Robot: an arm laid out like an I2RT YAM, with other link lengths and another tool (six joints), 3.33 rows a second.
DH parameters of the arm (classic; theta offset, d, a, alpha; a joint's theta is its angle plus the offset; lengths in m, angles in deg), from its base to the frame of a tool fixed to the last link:
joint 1: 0 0.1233 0.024 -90
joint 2: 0 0 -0.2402 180
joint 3: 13.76 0 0.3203 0
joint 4: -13.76 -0.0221 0.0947 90
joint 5: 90 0.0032 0 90
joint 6: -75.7 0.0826 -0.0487 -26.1
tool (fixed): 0 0.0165 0 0
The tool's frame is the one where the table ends.
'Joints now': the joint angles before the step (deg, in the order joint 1, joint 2, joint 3, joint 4, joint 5, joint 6). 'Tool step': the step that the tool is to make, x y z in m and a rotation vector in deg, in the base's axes. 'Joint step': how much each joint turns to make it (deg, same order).
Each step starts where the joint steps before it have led.
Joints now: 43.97, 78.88, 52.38, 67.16, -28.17, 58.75
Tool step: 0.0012, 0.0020, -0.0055, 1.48, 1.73, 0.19
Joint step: 0.23, 1.40, -0.54, 2.60, 1.52, 1.89
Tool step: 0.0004, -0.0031, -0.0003, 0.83, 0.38, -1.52
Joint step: -0.05, -0.82, -1.09, 0.42, 1.67, -0.36
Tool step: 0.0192, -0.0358, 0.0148, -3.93, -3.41, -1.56
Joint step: -6.51, -4.96, 0.12, -5.43, -7.15, -0.73
